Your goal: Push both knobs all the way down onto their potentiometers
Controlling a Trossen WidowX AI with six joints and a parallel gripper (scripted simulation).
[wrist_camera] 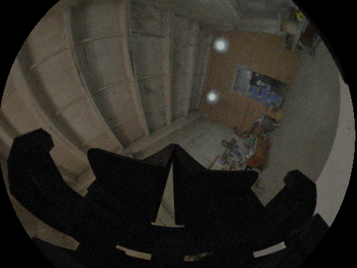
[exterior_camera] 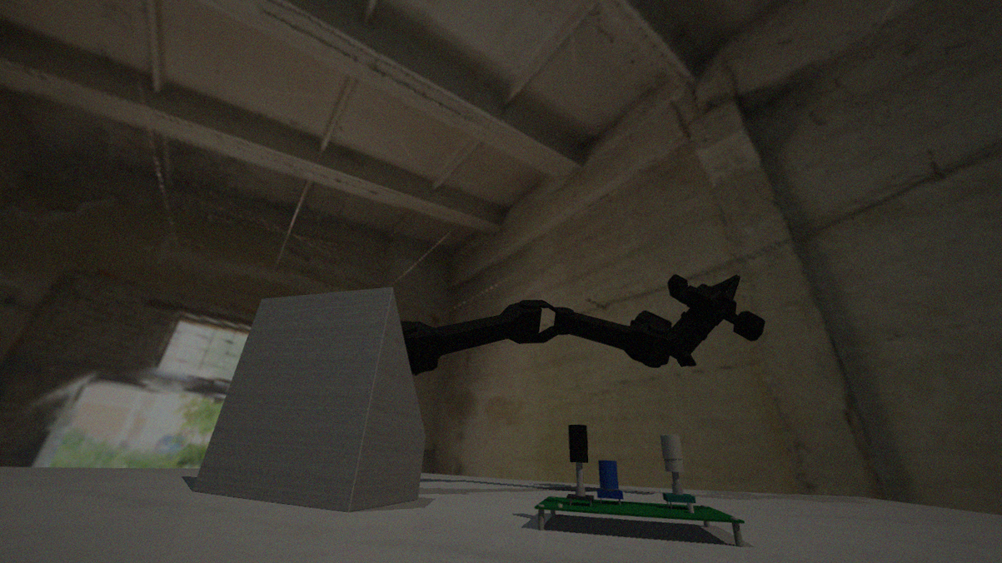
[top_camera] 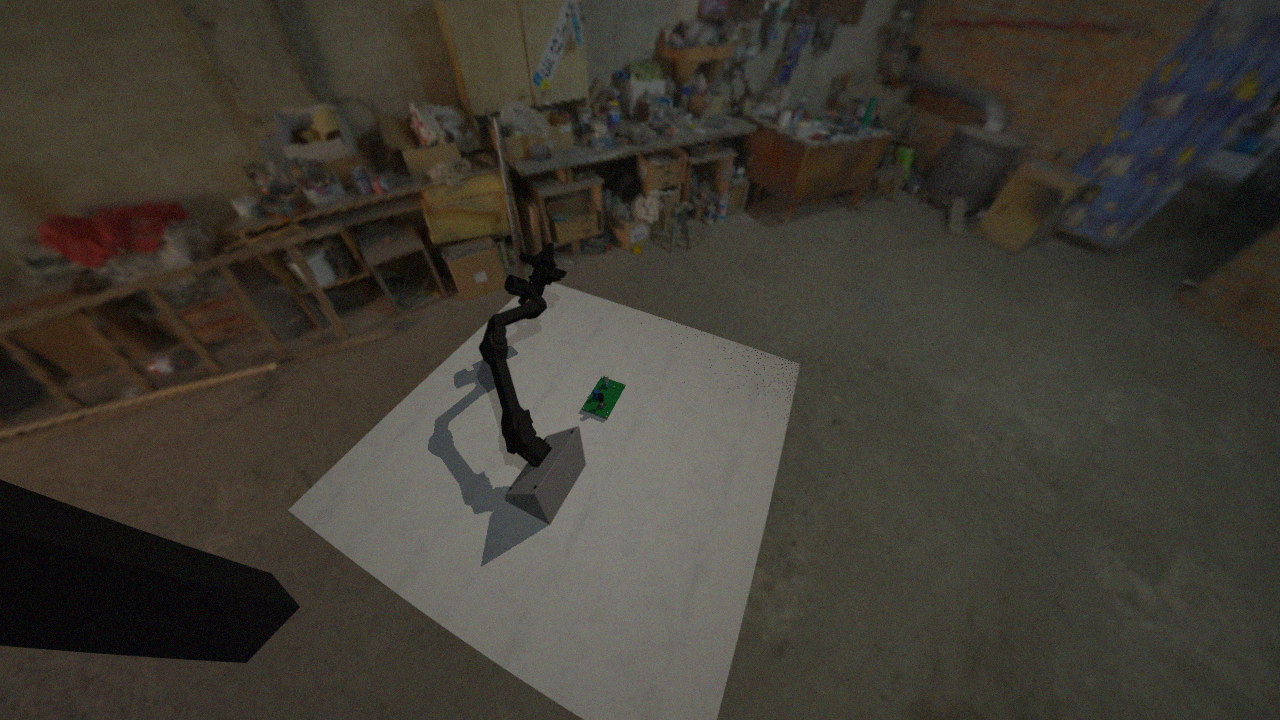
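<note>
Right now the black knob is 38 cm to the right of my gripper tip, 34 cm below it and 28 cm behind it. Round my gripper tip: white knob: 34 cm to the right, 34 cm below, 19 cm behind.
</note>
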